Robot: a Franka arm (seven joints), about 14 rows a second.
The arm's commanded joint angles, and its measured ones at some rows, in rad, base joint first. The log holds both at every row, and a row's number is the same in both.
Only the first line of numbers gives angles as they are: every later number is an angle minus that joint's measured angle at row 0.
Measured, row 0:
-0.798, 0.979, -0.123, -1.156, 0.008, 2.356, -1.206
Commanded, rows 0 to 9:
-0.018, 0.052, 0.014, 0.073, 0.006, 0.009, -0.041
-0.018, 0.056, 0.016, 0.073, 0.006, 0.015, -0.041
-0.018, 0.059, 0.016, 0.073, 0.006, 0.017, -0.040
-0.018, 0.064, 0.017, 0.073, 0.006, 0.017, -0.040
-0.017, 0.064, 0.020, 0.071, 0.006, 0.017, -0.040
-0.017, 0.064, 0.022, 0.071, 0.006, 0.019, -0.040
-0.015, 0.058, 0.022, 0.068, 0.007, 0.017, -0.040
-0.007, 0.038, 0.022, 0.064, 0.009, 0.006, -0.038
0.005, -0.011, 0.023, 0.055, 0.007, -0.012, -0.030
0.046, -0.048, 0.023, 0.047, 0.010, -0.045, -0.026
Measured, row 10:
0.003, 0.026, 0.015, 0.052, 0.000, 0.011, -0.016
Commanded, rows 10 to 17:
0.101, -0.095, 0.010, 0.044, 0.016, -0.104, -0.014
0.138, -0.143, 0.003, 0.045, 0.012, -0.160, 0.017
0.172, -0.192, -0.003, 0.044, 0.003, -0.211, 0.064
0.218, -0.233, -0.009, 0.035, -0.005, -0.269, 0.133
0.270, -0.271, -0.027, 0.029, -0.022, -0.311, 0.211
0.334, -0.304, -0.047, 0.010, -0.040, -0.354, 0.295
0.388, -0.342, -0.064, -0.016, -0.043, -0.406, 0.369
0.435, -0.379, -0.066, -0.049, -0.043, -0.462, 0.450
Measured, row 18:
0.351, -0.297, -0.033, 0.058, -0.023, -0.403, 0.326
